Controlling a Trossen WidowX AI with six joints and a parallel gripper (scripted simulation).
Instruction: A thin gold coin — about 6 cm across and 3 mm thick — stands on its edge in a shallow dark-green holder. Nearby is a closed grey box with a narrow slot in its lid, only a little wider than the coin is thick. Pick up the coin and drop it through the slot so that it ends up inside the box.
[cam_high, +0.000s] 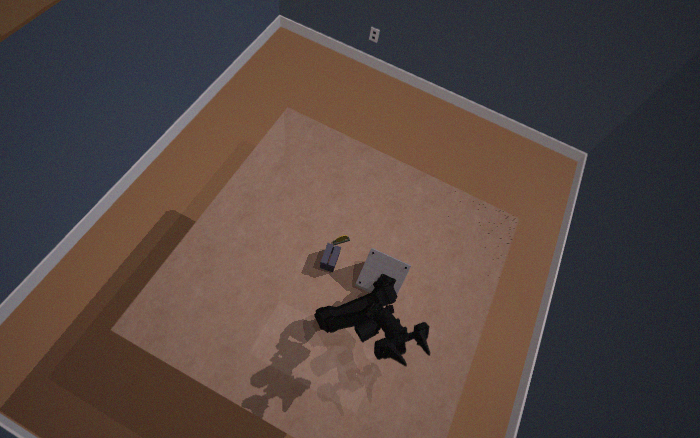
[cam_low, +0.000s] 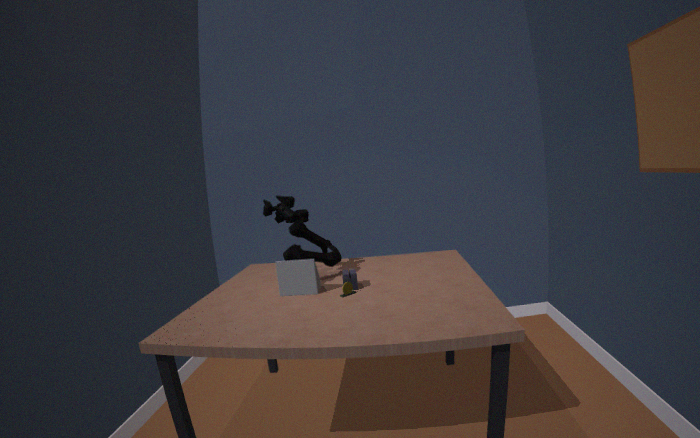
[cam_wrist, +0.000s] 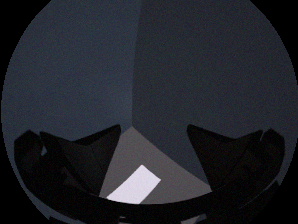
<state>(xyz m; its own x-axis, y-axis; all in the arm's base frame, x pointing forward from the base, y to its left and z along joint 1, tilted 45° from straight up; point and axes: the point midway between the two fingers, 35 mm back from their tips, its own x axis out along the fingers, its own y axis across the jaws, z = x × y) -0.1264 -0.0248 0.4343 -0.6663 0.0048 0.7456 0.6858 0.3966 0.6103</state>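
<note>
The gold coin lies 430 mm to the right of my gripper tip, 400 mm below it and 390 mm ahead of it.
</note>
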